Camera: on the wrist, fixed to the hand. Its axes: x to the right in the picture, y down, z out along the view.
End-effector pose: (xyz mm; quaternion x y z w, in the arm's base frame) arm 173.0 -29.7 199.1 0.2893 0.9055 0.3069 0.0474
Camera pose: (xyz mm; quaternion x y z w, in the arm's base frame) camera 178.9 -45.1 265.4 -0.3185 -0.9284 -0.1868 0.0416
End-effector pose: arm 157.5 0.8 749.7 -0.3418 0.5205 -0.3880 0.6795
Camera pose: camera 103.3 18.3 712.0 -0.2043 0.4988 -0.4426 0.7166
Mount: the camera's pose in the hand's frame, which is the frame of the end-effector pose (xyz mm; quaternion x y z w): -7.3 31.6 -60.1 0.1429 0.0380 0.0414 0.9881
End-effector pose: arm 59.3 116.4 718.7 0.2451 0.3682 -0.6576 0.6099
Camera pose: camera 83.7 168.5 681.9 0.3696 0.2829 -0.6678 0.5809
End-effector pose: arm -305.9 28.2 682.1 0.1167 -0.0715 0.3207 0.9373
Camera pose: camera -327.6 64.1 628.2 0.2341 0.0060 0.3703 0.8989
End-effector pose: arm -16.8 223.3 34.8 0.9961 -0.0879 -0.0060 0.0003
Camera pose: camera -28.8 193.4 95.0 -0.9809 0.1289 -0.0445 0.1385
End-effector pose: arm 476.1 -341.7 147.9 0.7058 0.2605 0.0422 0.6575
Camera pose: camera 455.5 -290.3 187.9 0.8005 0.2592 0.0585 0.5372
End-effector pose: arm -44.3 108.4 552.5 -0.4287 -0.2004 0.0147 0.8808
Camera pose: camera -24.4 81.9 492.8 -0.3066 -0.1447 0.0633 0.9386
